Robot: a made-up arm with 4 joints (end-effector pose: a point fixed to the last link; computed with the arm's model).
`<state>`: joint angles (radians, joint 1 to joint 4).
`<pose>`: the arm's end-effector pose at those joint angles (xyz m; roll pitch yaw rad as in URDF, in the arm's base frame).
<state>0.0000 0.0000 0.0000 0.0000</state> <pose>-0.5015 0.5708 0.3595 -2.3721 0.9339 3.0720</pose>
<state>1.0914 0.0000 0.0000 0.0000</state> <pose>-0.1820 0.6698 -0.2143 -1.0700 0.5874 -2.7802</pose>
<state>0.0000 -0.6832 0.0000 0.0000</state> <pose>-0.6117 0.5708 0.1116 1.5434 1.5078 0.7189</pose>
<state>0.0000 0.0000 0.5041 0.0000</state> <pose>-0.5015 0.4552 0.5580 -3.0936 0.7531 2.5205</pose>
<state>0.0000 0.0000 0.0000 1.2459</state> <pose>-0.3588 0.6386 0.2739 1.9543 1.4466 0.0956</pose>
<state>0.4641 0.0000 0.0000 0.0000</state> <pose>-0.3623 0.7015 0.1355 -1.7344 0.8366 -2.9284</pose>
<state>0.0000 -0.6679 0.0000 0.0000</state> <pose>-0.6112 0.5708 0.1178 1.7368 1.5184 0.9120</pose>
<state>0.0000 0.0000 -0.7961 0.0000</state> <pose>-0.5015 0.5271 0.0050 -1.2867 0.6335 -2.3980</pose>
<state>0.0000 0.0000 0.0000 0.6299</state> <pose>-0.4455 0.6270 0.3065 -2.2572 1.2929 2.6585</pose>
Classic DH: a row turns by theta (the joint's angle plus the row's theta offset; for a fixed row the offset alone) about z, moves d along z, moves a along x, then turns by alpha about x. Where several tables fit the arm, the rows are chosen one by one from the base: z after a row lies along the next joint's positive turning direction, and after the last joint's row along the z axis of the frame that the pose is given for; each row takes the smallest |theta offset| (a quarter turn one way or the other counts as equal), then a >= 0, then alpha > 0; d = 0 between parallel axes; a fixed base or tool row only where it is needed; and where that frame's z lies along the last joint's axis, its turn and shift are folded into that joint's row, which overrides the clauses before.
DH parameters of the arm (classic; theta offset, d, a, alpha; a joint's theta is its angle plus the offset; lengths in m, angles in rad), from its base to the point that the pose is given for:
base (fixed): 1.414 0.1626 0.0262 -2.0527
joint 1: 1.4976 0.228 -0.0267 1.4319
joint 2: 0.487 0.0701 -0.1537 1.5708
joint 3: 0.9924 -0.2281 0.2523 1.8089
joint 4: 0.5038 -0.2042 -0.026 -0.9106
tool (fixed): -1.3582 -0.1921 0 0

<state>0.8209 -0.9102 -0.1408 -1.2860</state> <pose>-0.4543 0.4984 -0.1853 -1.6898 0.1722 -2.1896</pose>
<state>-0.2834 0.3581 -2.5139 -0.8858</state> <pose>-0.5232 -0.0507 -0.0444 -0.7443 -0.9055 -2.6753</pose>
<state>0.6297 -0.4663 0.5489 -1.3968</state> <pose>-0.5004 0.5220 0.2531 -2.6597 0.5792 -2.3137</pose>
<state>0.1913 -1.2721 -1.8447 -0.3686</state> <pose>-0.0395 0.0982 -0.3049 0.1924 0.5193 -2.2557</pose>
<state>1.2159 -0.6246 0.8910 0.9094</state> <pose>-0.3592 0.7454 -0.1281 1.0315 1.1698 -0.5763</pose>
